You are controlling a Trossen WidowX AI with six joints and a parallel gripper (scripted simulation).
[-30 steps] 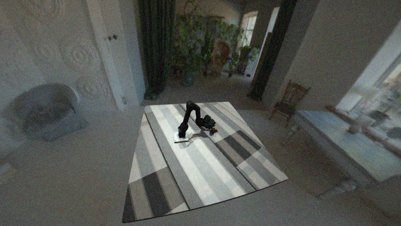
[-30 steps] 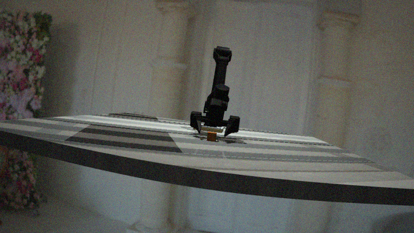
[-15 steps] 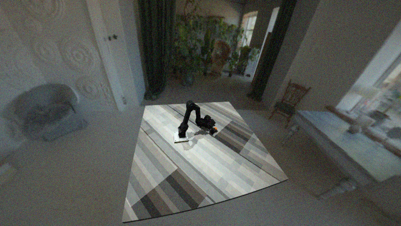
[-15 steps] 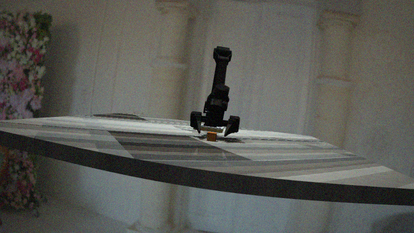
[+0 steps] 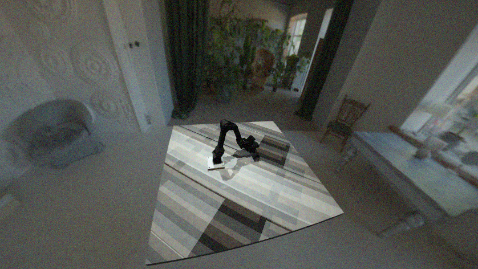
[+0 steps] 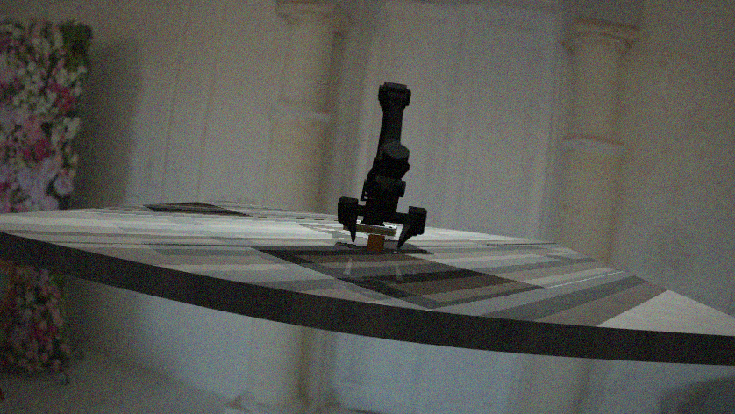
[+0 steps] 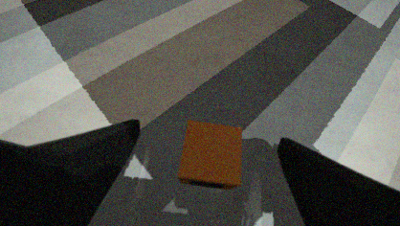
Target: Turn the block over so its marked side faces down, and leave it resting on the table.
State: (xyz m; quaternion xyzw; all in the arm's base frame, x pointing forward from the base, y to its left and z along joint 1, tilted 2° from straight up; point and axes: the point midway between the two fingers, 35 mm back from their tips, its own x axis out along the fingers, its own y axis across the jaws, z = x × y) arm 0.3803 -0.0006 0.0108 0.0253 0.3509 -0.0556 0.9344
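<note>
My gripper tip is now 20 mm past the small orange block.
</note>
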